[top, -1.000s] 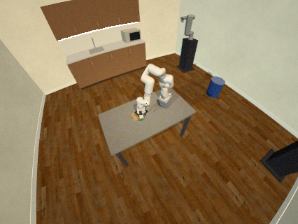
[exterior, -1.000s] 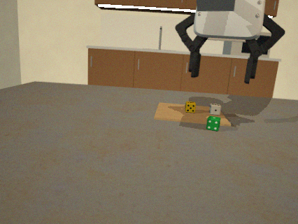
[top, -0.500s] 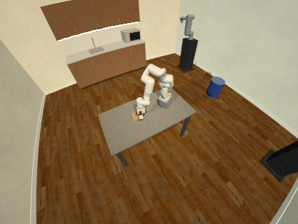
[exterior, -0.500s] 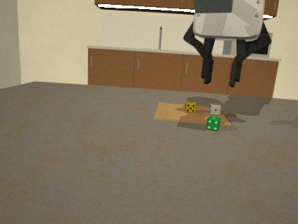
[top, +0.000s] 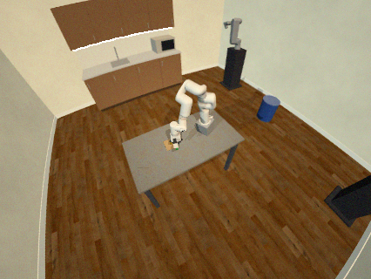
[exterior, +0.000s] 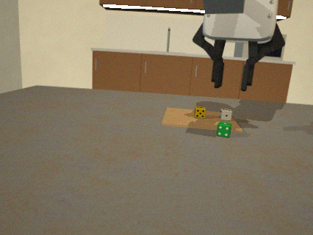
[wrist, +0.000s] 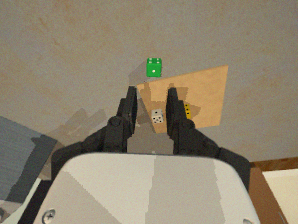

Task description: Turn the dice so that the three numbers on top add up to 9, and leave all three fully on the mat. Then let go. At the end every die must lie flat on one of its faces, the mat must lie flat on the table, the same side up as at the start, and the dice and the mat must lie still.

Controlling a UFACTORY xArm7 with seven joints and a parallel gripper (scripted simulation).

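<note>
Right now the green die is 9 cm below my hand. Also, from my hand: tan mat (10 cm to the right, 9 cm below, 3 cm ahead); then white die (10 cm to the right, 8 cm below, 2 cm behind); then yellow die (10 cm to the right, 8 cm below, 3 cm ahead).
</note>
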